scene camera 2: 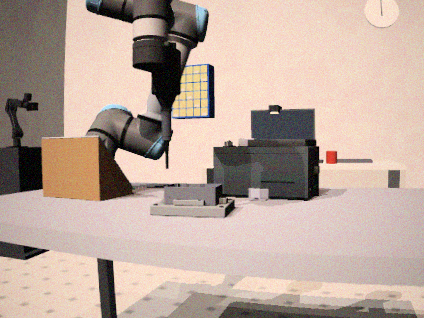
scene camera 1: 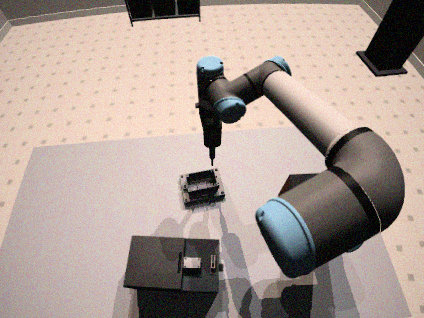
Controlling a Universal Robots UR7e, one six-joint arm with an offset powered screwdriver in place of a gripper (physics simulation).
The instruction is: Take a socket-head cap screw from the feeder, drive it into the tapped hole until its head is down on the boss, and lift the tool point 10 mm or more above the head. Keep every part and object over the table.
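My gripper, a dark powered screwdriver, points straight down. Its thin bit ends above the far side of the grey housing, and a gap shows between bit and housing in the scene camera 2 view. Whether a screw sits on the tip is too small to tell. The grey housing, an open box on a flanged base plate, lies flat on the table. Its screw holes and any screw head in them are too small to make out. The dark feeder stands apart from the housing.
An orange wedge-shaped block stands left of the housing in the scene camera 2 view. A small pale block shows in front of the feeder. A dark upright panel rises behind the feeder top. The arm's large elbow hangs over the table's right side.
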